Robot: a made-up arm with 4 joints. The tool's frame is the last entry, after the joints.
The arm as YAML. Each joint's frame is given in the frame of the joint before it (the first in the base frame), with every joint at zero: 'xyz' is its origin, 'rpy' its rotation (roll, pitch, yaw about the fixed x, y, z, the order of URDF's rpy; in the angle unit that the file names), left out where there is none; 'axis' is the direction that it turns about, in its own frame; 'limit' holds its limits. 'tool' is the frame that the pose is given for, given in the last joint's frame.
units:
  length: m
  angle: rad
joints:
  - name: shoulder
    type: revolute
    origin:
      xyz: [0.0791, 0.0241, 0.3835]
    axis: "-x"
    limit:
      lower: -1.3
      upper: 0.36
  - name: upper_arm
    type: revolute
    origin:
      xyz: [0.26, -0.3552, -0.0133]
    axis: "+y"
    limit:
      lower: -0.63
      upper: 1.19
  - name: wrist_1
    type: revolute
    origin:
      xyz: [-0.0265, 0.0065, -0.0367]
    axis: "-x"
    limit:
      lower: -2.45
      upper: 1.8
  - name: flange
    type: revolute
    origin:
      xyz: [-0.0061, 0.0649, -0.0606]
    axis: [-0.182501, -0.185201, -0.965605]
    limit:
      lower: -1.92
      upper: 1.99
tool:
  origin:
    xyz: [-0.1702, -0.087, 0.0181]
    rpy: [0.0, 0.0, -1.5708]
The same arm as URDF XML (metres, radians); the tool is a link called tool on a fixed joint. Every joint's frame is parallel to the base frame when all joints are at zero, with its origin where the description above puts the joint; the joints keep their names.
<robot name="arm">
<joint name="tool_joint" type="fixed"><parent link="link4"/><child link="tool"/><origin xyz="-0.1702 -0.0870 0.0181" rpy="0.0000 0.0000 -1.5708"/></joint>
<joint name="flange" type="revolute"><parent link="link3"/><child link="link4"/><origin xyz="-0.0061 0.0649 -0.0606"/><axis xyz="-0.182501 -0.185201 -0.965605"/><limit lower="-1.9200" upper="1.9900"/></joint>
<joint name="wrist_1" type="revolute"><parent link="link2"/><child link="link3"/><origin xyz="-0.0265 0.0065 -0.0367"/><axis xyz="-1 0 0"/><limit lower="-2.4500" upper="1.8000"/></joint>
<joint name="upper_arm" type="revolute"><parent link="link1"/><child link="link2"/><origin xyz="0.2600 -0.3552 -0.0133"/><axis xyz="0 1 0"/><limit lower="-0.6300" upper="1.1900"/></joint>
<joint name="shoulder" type="revolute"><parent link="base"/><child link="link1"/><origin xyz="0.0791 0.0241 0.3835"/><axis xyz="-1 0 0"/><limit lower="-1.3000" upper="0.3600"/></joint>
<link name="base"/>
<link name="link1"/>
<link name="link2"/>
<link name="link3"/>
<link name="link4"/>
<link name="tool"/>
</robot>

